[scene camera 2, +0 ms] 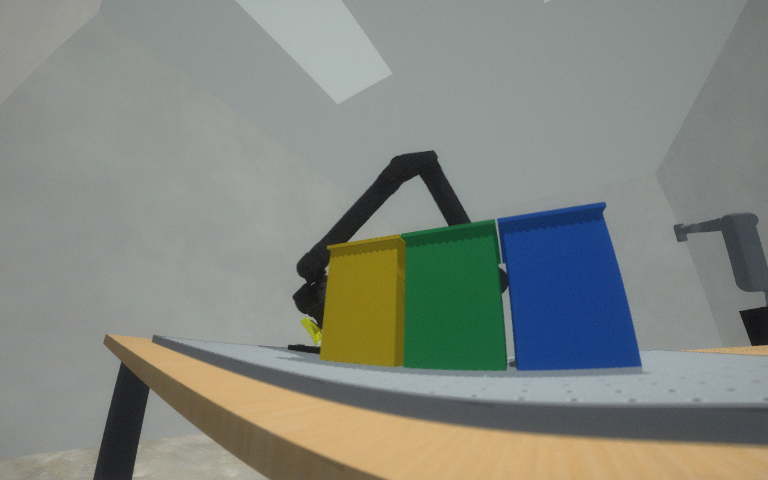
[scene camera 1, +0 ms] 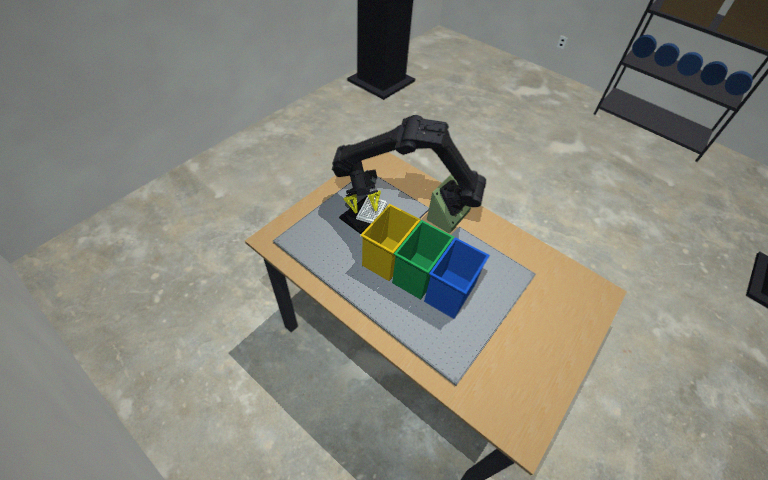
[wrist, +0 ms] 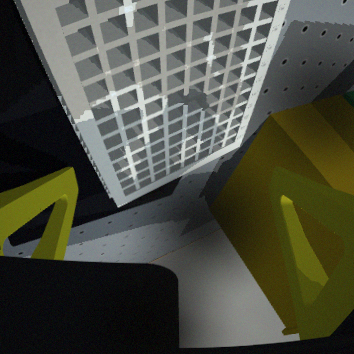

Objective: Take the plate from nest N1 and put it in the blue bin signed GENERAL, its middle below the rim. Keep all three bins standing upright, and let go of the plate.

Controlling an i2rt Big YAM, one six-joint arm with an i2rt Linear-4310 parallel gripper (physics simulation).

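Places are measured from the arm's base along level axes (x right, y down, z ahead), in centimetres.
Pixels of known places: gripper, fingertip midpoint: (scene camera 1: 365,212) (wrist: 173,177); arm's base, origin of the base link: (scene camera 1: 451,197).
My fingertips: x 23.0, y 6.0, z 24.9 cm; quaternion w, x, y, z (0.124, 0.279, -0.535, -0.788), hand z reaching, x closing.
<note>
Ahead of a thing's pixels: the offset from my fingertips to its middle.
A white gridded plate @(dz -3.7, dx +0.2, dy +1.8 cm) (scene camera 1: 369,213) (wrist: 165,90) lies skewed and looks tilted at the black nest @(dz -0.6, dx +1.8, dy +3.0 cm) (scene camera 1: 352,222) (scene camera 2: 303,348), on its side toward the yellow bin. Any nest label is unreadable. My gripper (scene camera 1: 365,210) (wrist: 173,177) is open, with its yellow fingers wide apart over the plate and nest and nothing held. In the second scene view one finger shows and the yellow bin hides the plate. The blue bin @(dz +5.5, dx -45.9, dy -5.2 cm) (scene camera 1: 453,294) (scene camera 2: 566,294) stands upright at the far end of the row; no sign is readable.
The yellow bin @(dz +8.9, dx -19.6, dy -5.2 cm) (scene camera 1: 376,257) (scene camera 2: 362,305) (wrist: 250,200) stands upright close beside the plate and my right finger in the wrist view. The green bin @(dz +7.2, dx -32.7, dy -5.2 cm) (scene camera 1: 408,277) (scene camera 2: 453,300) stands upright between yellow and blue. The arm's green base bracket (scene camera 1: 438,212) is behind the bins.
</note>
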